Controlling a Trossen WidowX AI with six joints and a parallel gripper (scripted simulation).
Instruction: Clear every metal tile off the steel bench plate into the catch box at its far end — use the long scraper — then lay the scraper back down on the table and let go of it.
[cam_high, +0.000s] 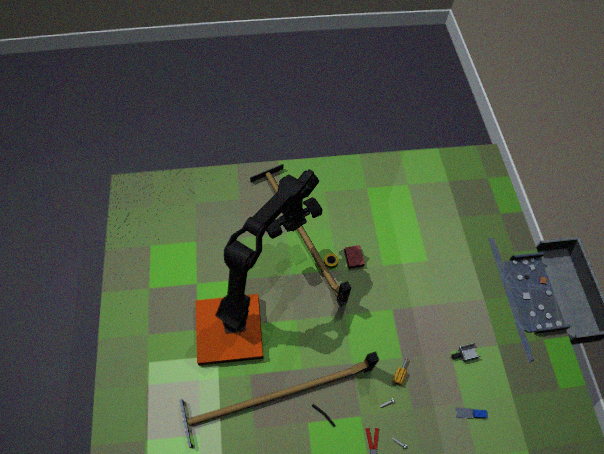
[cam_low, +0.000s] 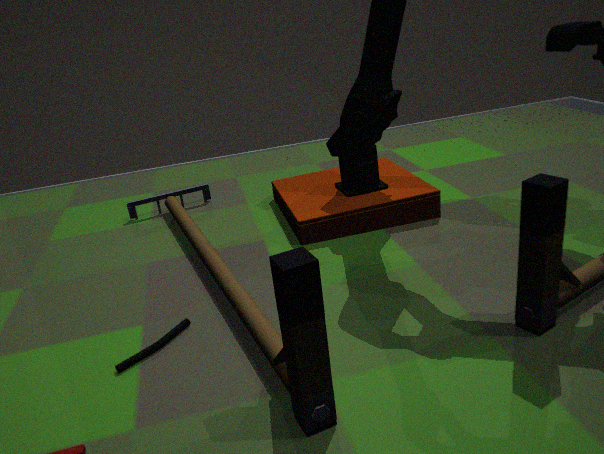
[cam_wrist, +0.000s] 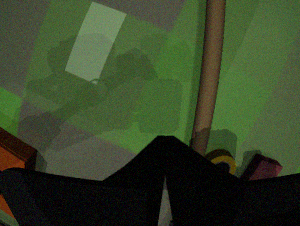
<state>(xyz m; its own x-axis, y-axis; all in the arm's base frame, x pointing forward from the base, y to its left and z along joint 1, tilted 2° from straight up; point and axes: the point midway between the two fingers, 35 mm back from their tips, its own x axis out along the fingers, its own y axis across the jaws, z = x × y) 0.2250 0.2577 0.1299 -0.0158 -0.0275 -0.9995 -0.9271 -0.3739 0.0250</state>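
The long scraper is 8 cm below my gripper tip, 5 cm to the left of it and 4 cm ahead of it. From my gripper tip the other things lie so: yellow ring (13 cm below, 13 cm ahead, 7 cm to the right); then black strip (57 cm to the right, 14 cm below, 2 cm ahead); then red block (21 cm ahead, 13 cm below, 6 cm to the right).
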